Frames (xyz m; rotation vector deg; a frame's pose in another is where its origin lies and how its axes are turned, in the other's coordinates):
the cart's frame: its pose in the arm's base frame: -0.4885 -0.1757 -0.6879 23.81 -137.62 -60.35
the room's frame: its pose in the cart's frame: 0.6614 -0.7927 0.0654 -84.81 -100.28 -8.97
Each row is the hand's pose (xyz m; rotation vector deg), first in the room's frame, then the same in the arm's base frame.
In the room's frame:
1: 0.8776 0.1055 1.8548 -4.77 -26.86 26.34
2: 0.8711 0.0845 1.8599 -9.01 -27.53 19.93
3: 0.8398 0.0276 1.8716 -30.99 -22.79 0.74
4: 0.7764 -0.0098 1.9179 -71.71 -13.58 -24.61
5: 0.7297 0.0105 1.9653 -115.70 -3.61 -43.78
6: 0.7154 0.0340 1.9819 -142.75 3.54 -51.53
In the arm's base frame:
1: -0.1058 0.1434 0.3612 76.23 11.17 119.84
2: -0.0880 0.1478 0.3481 70.45 8.85 115.09
3: -0.0354 0.1473 0.3082 42.62 -3.36 104.80
4: 0.0456 0.1171 0.2988 -0.09 -28.42 85.15
5: 0.0891 0.0768 0.3352 -38.26 -55.75 59.54
6: 0.0946 0.0574 0.3602 -58.99 -71.79 41.81

